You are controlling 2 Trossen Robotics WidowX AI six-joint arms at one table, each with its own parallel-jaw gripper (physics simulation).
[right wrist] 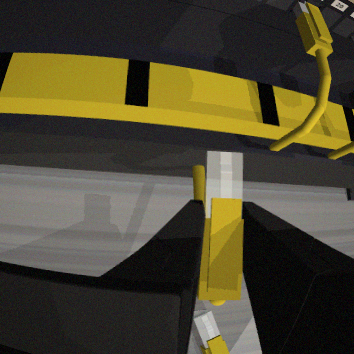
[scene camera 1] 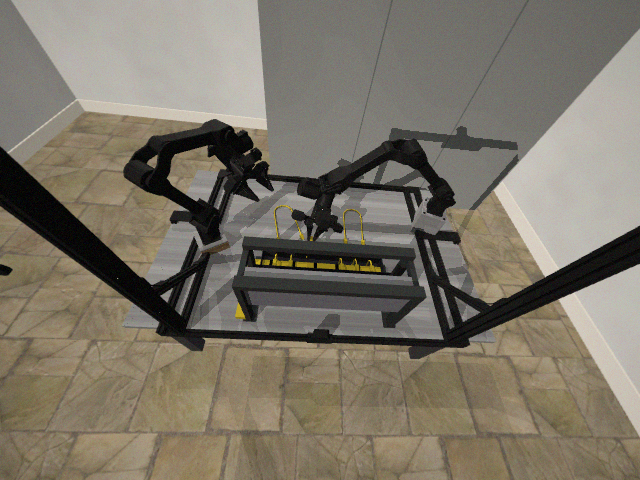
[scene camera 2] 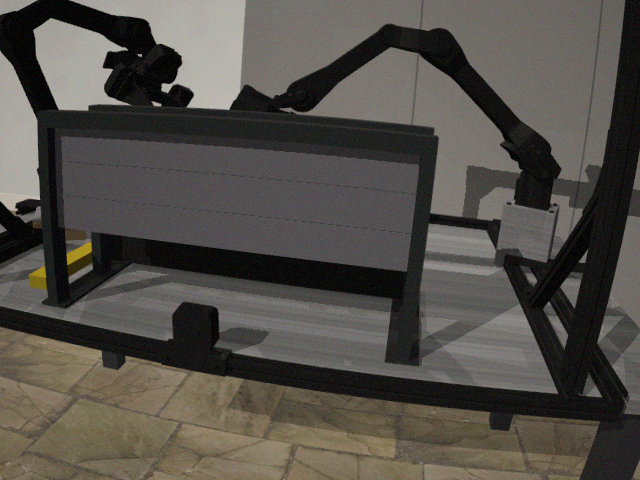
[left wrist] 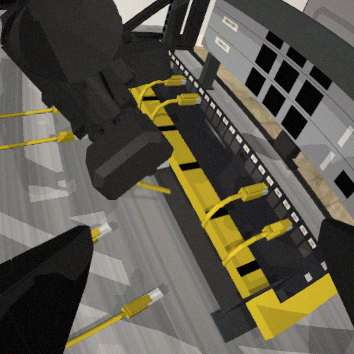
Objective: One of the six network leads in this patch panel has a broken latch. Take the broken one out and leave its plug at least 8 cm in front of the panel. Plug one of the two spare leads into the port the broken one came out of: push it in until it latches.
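Pixels of known places: left gripper, fingertip midpoint: (scene camera 1: pixel 266 195) (left wrist: pixel 209 236); right gripper, fingertip midpoint: (right wrist: pixel 219 212); left arm's base at its link origin: (scene camera 1: pixel 210 236); right arm's base at its link origin: (scene camera 1: pixel 434 209) (scene camera 2: pixel 532 204) (left wrist: pixel 3 5).
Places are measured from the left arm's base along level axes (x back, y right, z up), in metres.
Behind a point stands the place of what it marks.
Note:
In the right wrist view my right gripper (right wrist: pixel 219 212) {z 0.035, x -0.303, y 0.223 m} (scene camera 1: pixel 312 238) {z 0.035, x -0.303, y 0.223 m} is shut on a yellow plug (right wrist: pixel 225 250) {z 0.047, x -0.314, y 0.213 m} with a clear tip. The plug is in front of the yellow bar (right wrist: pixel 70 80) {z -0.003, x -0.316, y 0.316 m}, apart from the ports; its latch cannot be made out. In the left wrist view, plugs such as the one near the end (left wrist: pixel 277 229) {z 0.051, x -0.151, y 0.237 m} sit along the black patch panel's port row (left wrist: pixel 235 131) {z 0.062, x -0.254, y 0.333 m}. The spare leads are two yellow loops (scene camera 1: pixel 284 206) {z -0.041, x -0.336, y -0.050 m} (scene camera 1: pixel 353 210) {z -0.040, x -0.608, y 0.113 m} on the table; one spare plug (left wrist: pixel 137 305) {z -0.031, x -0.226, y 0.111 m} lies below my left gripper. My left gripper (scene camera 1: pixel 265 195) {z 0.190, x -0.208, y 0.078 m} (left wrist: pixel 209 236) {z 0.190, x -0.208, y 0.078 m} is open, empty and raised.
A dark frame (scene camera 1: pixel 330 284) {z 0.218, x -0.208, y 0.461 m} (scene camera 2: pixel 237 124) {z 0.213, x -0.224, y 0.494 m} stands around the patch panel, with grey plates (scene camera 2: pixel 237 201) {z 0.124, x -0.231, y 0.481 m} on its rear. The right arm's wrist (left wrist: pixel 130 160) {z 0.131, x -0.279, y 0.136 m} hangs over the yellow bar, between the two pairs of seated plugs. A yellow block (scene camera 2: pixel 72 263) {z -0.005, x -0.033, y 0.293 m} (scene camera 1: pixel 240 310) {z -0.003, x 0.007, y 0.323 m} stands by the frame's left leg.

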